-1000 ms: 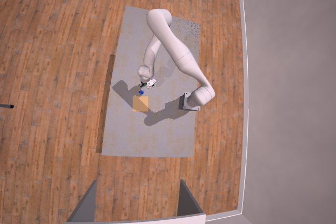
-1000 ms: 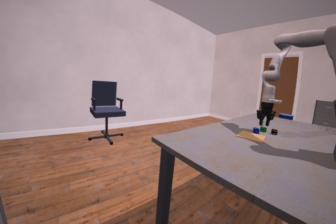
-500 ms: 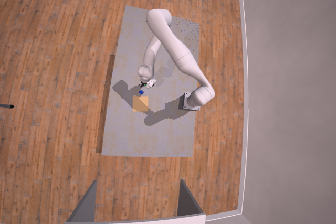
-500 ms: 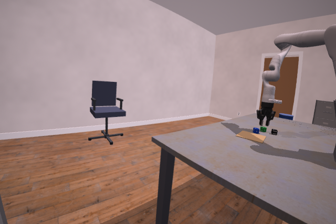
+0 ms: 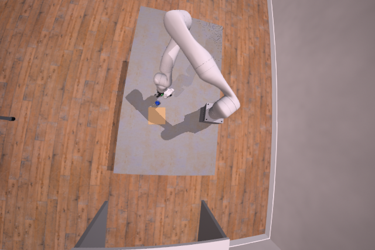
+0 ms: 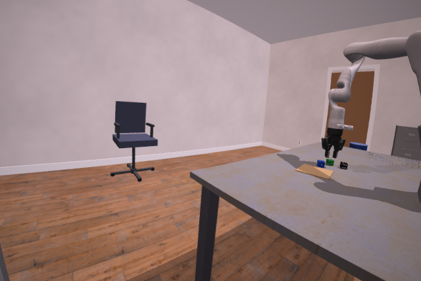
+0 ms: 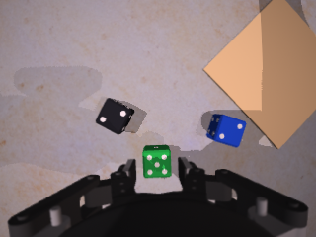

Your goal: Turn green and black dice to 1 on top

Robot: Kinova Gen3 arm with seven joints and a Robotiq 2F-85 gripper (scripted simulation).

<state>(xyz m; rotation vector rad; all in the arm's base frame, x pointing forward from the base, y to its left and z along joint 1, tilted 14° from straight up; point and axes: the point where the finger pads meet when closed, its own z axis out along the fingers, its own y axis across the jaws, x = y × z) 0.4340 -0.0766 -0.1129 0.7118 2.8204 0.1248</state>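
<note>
Now: the green die 4 cm below my hand. Round my hand: black die (7 cm behind, 1 cm to the right, 4 cm below); blue die (1 cm ahead, 9 cm to the left, 4 cm below); tan mat (1 cm behind, 19 cm to the left, 5 cm below).
</note>
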